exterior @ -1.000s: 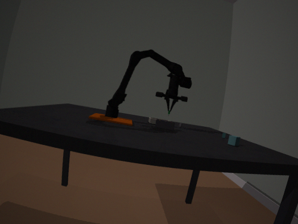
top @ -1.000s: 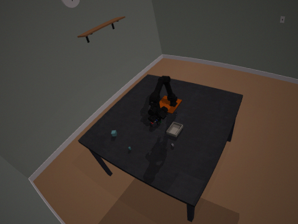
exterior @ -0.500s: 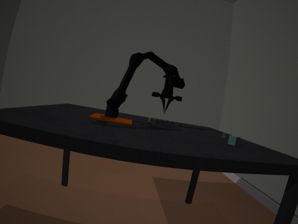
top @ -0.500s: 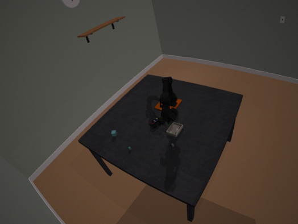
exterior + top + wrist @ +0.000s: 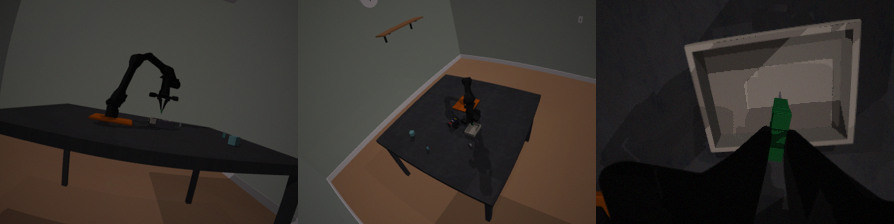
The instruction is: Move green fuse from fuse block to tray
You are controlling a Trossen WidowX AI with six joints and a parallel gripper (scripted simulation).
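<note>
The green fuse lies 10 mm below my gripper tip. From my gripper tip the other things lie so: yellow fuse: 200 mm to the right, 70 mm below, 30 mm behind; grey cube: 160 mm ahead, 80 mm below, 70 mm to the left; white tray: 90 mm below.
</note>
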